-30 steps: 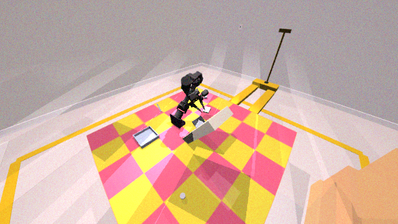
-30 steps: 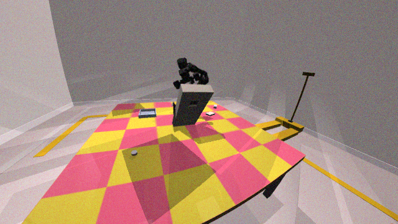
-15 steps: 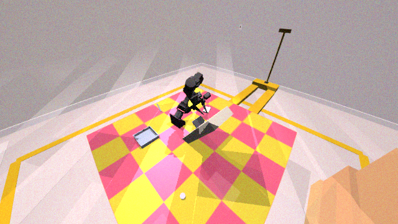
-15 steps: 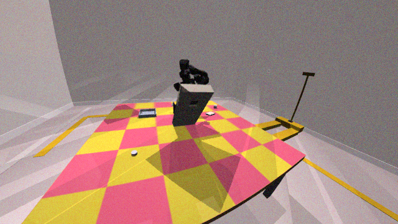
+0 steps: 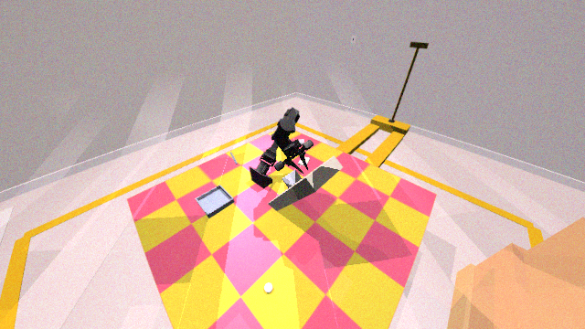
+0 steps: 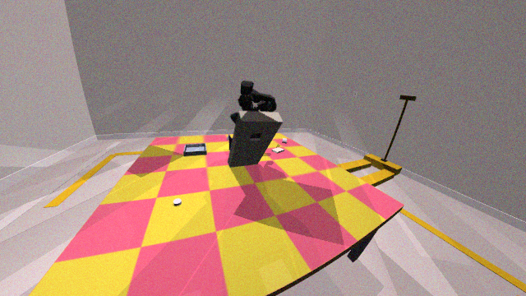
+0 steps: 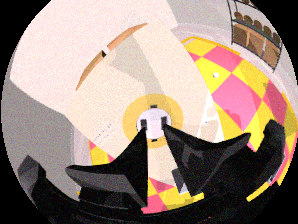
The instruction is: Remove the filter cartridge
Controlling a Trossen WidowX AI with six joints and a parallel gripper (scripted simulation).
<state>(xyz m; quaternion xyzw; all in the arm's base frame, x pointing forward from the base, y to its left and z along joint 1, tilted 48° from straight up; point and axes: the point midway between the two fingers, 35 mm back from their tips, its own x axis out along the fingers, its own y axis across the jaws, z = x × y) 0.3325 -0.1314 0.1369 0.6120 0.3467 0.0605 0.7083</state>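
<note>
The round filter cartridge lies 2 cm below my gripper tip and 2 cm ahead of it. From my gripper tip the other things lie so: grey tray: 38 cm behind, 30 cm to the right, 27 cm below; then flat white block: 32 cm to the left, 29 cm behind, 27 cm below; then service panel: 9 cm below, 2 cm behind.
</note>
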